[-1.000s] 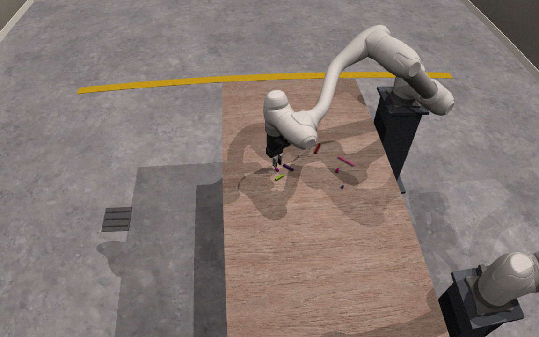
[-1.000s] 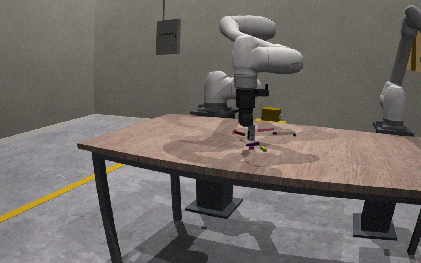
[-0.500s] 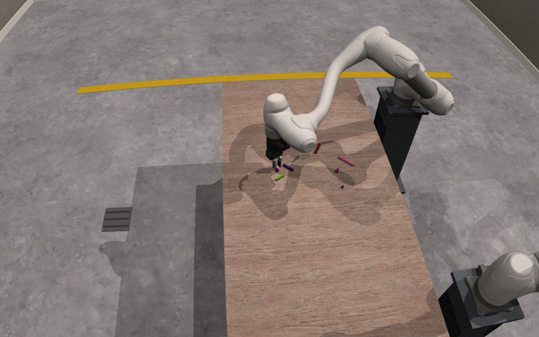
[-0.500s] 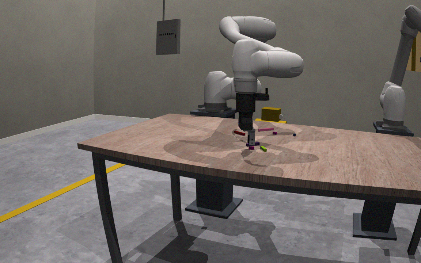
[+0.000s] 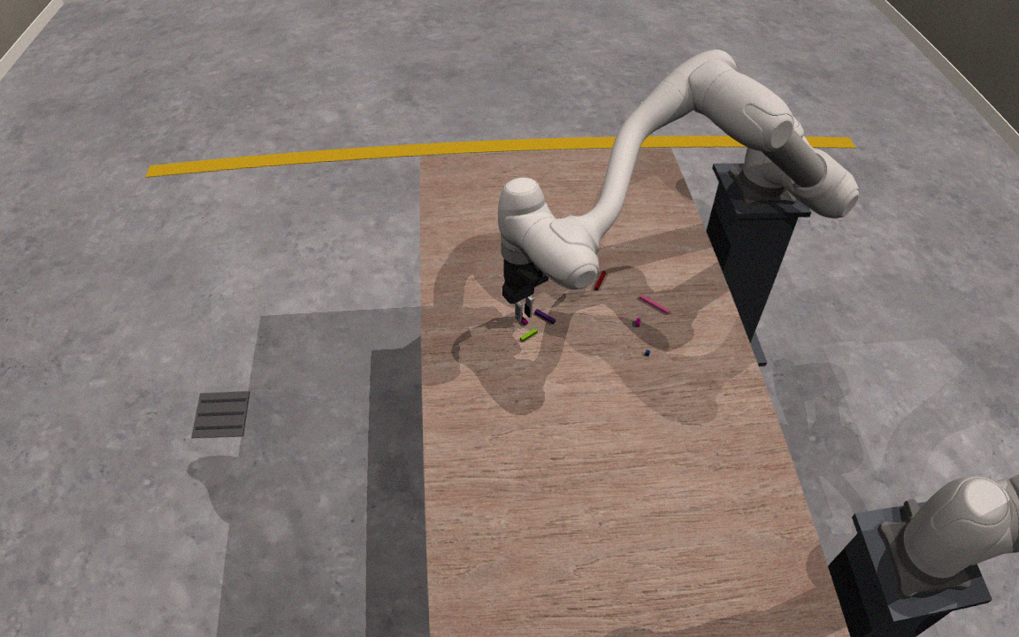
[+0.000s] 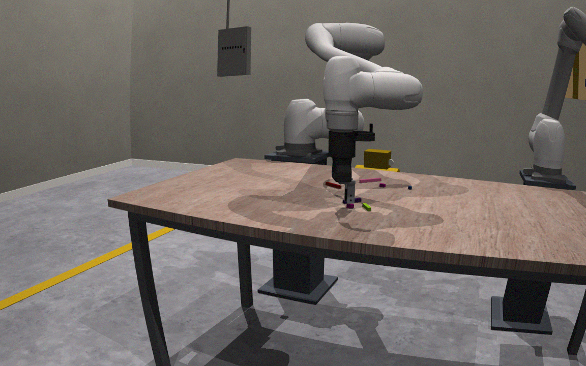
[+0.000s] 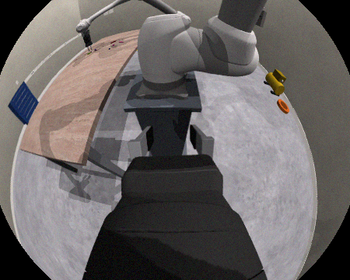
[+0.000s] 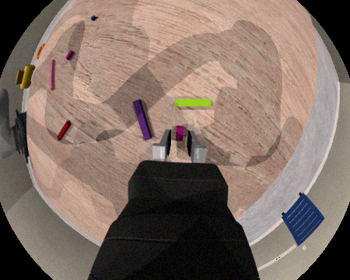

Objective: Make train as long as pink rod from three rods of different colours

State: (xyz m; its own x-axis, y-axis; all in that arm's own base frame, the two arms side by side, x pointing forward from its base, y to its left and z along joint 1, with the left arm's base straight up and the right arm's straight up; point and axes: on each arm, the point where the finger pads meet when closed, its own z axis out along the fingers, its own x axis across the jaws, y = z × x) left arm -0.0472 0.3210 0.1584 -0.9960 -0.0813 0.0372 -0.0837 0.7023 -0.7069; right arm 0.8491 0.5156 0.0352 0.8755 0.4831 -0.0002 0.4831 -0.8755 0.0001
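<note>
Right now the lime rod is 10 mm behind my right hand, 50 mm to the left of it and 30 mm below it. Round my right hand: red rod (220 mm behind, 130 mm to the right, 30 mm below); then blue rod (300 mm behind, 130 mm to the left, 30 mm below); then purple rod (60 mm behind, 10 mm to the right, 30 mm below).
</note>
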